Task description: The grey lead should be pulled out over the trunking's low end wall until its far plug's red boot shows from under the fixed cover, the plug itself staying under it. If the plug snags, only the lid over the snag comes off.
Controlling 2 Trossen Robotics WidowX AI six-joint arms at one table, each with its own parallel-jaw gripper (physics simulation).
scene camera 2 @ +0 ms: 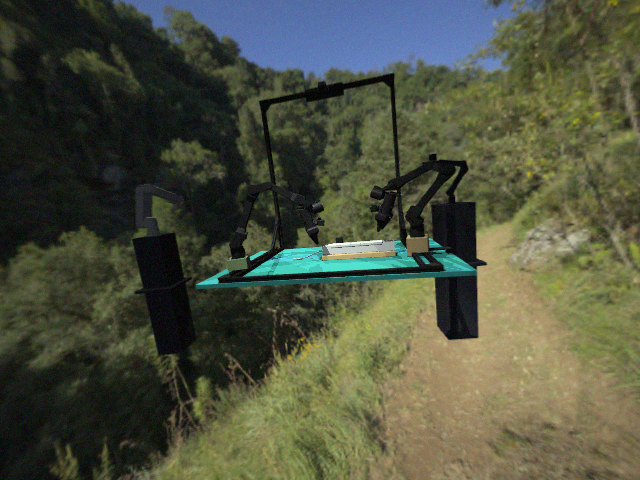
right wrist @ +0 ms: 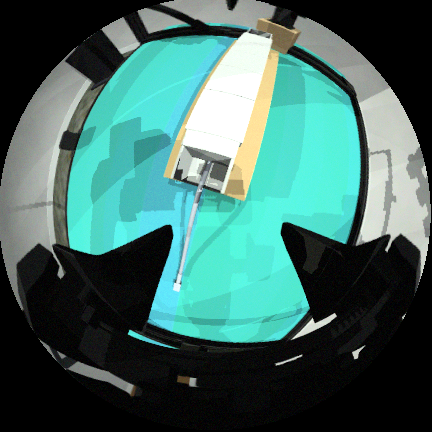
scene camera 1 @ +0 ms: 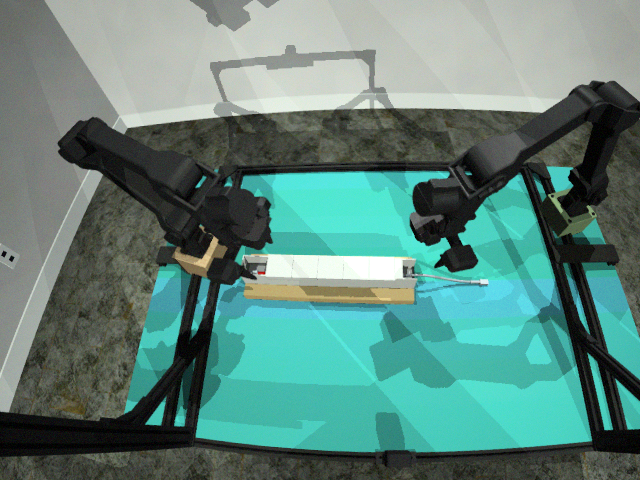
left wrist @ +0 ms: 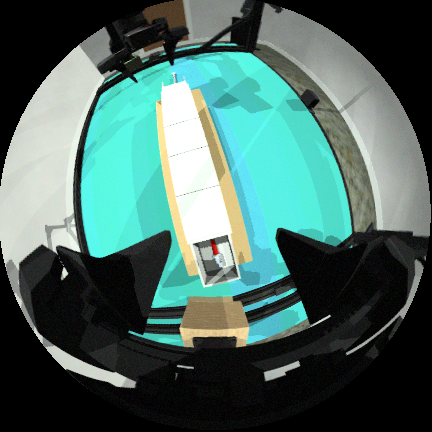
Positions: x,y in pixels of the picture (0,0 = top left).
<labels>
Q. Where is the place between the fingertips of the right gripper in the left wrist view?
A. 154,72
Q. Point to a trunking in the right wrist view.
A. At 232,166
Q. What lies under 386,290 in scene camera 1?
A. A trunking.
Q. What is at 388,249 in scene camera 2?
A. A trunking.
</labels>
